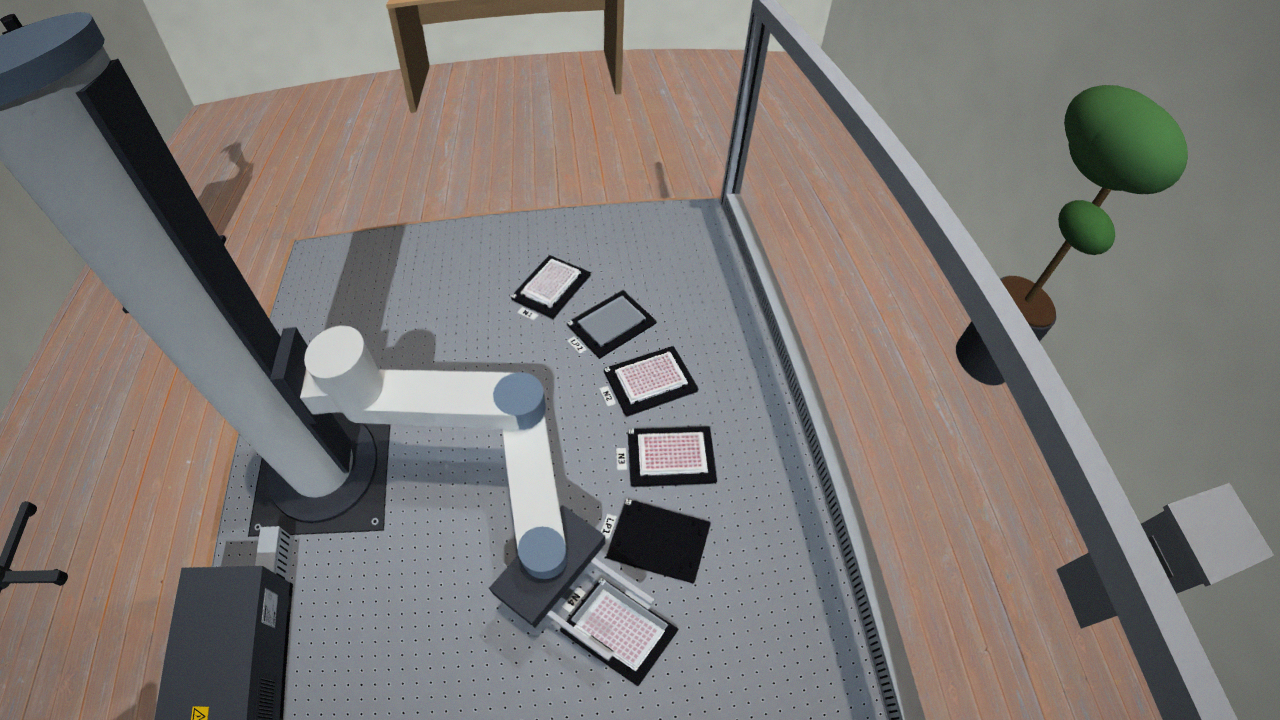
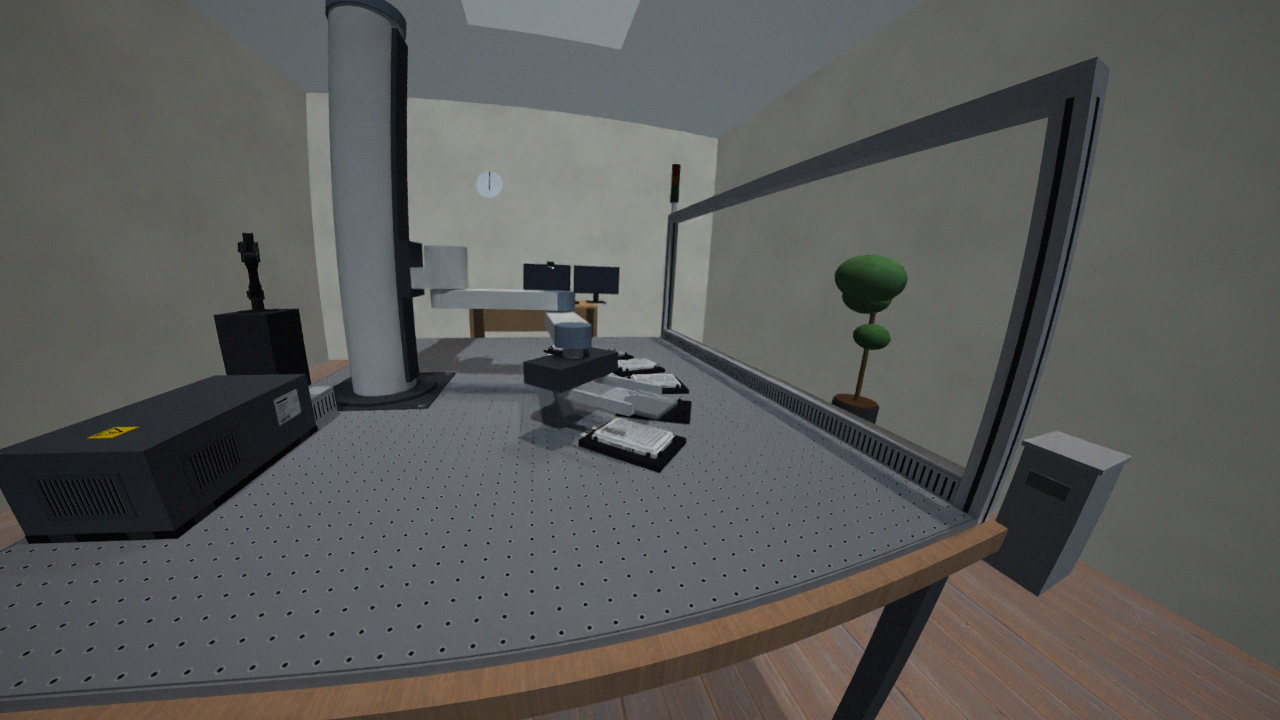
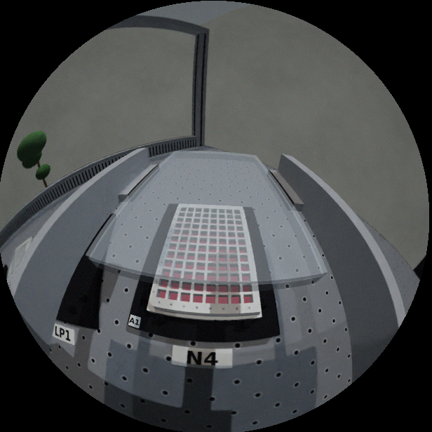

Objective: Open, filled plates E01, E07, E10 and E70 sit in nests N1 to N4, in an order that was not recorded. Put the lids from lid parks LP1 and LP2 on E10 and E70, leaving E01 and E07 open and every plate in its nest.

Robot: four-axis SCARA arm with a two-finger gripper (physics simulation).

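Pixels of known places: gripper, fingertip midpoint: (image 1: 631,630) (image 2: 647,399); arm's base, link origin: (image 1: 323,468) (image 2: 387,393).
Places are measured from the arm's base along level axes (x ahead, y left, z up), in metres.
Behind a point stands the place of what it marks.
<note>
My gripper (image 1: 631,629) {y -0.394, x 0.584, z 0.108 m} (image 2: 657,400) {y -0.394, x 0.584, z 0.108 m} (image 3: 213,157) is shut on a clear lid (image 3: 120,245) by its two sides. It holds the lid level above the open plate in N4 (image 1: 626,632) (image 2: 633,437) (image 3: 205,299), with a gap between them. The wells show through the lid. Lid park LP1 (image 1: 660,541) {y -0.223, x 0.664, z 0.023 m} (image 3: 82,295) is bare black. A lid (image 1: 611,320) {y 0.290, x 0.641, z 0.031 m} lies in LP2. Open plates stand in N1 (image 1: 550,281) {y 0.421, x 0.513, z 0.037 m}, N2 (image 1: 650,376) {y 0.126, x 0.702, z 0.036 m} and N3 (image 1: 673,453) {y -0.057, x 0.716, z 0.039 m}. No plate code is readable.
The nests and parks form an arc around the arm's column (image 1: 179,268) {y -0.045, x 0.060, z 0.616 m} (image 2: 365,197) {y -0.071, x 0.024, z 0.471 m}. A framed guard (image 1: 930,205) {y -0.049, x 1.012, z 0.620 m} (image 2: 859,147) {y -0.378, x 1.004, z 0.605 m} runs along the right side of the table. A dark control box (image 1: 223,640) {y -0.379, x -0.093, z 0.128 m} (image 2: 161,447) {y -0.530, x -0.035, z 0.122 m} stands on the table near the column.
</note>
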